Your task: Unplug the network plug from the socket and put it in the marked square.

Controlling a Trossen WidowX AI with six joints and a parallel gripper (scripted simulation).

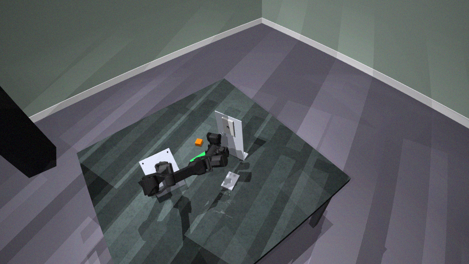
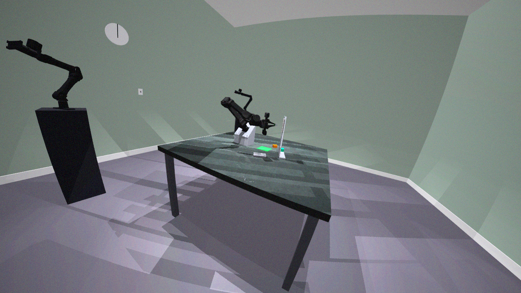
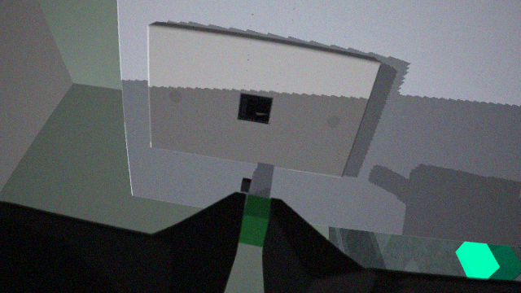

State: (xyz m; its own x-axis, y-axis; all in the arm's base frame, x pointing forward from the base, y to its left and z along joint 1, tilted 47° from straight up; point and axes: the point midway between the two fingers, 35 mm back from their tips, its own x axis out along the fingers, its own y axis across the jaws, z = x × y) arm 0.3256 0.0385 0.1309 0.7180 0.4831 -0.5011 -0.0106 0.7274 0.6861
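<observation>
The green marked square is 27 cm below my gripper tip, 12 cm behind it and 8 cm to the left of it. The rest, counted from my gripper tip: flat grey plate: 26 cm below, 13 cm to the right, 3 cm behind; network plug: right at my gripper tip; upright socket panel: 10 cm below, 8 cm ahead, 3 cm to the left.
</observation>
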